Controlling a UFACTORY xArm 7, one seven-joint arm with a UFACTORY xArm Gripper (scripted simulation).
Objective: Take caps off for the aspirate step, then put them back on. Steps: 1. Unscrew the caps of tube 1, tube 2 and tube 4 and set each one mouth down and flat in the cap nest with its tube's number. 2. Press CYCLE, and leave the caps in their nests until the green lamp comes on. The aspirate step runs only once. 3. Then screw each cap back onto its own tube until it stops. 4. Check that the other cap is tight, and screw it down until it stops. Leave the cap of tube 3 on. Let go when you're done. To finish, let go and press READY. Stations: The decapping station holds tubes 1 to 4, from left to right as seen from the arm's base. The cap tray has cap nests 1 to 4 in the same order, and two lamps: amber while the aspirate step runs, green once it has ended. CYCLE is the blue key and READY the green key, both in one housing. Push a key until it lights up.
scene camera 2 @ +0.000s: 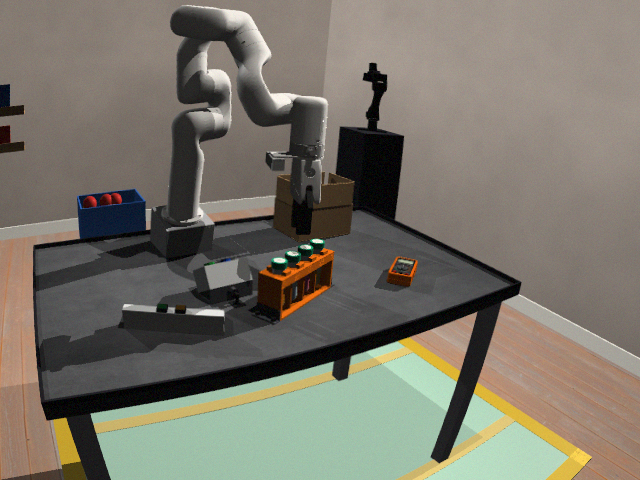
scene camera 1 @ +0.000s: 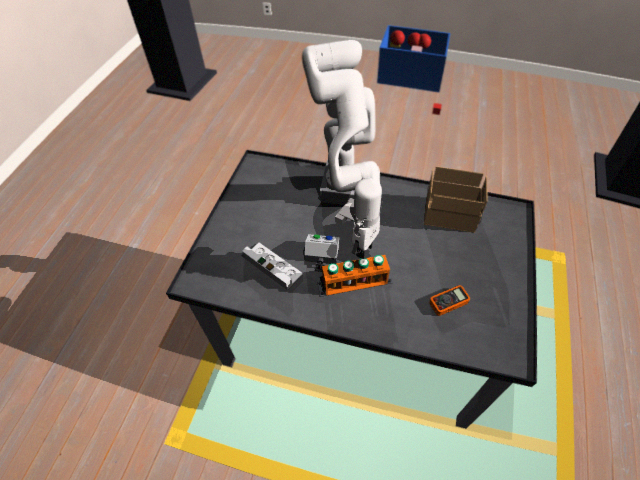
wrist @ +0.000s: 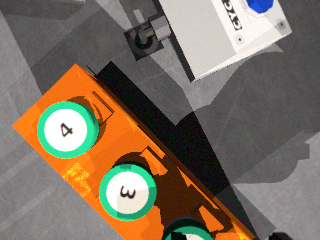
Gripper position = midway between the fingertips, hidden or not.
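Observation:
I see my gripper (scene camera 2: 300, 230). There is a cardboard box (scene camera 2: 332, 216) as well, which I also see as the cardboard box (scene camera 1: 453, 206), though in the wrist view the cardboard box is out of frame. A grey key housing (scene camera 2: 222, 279) is here too, and I see the same grey key housing (scene camera 1: 321, 250) again. I can also see a table's front edge (scene camera 2: 92, 396).

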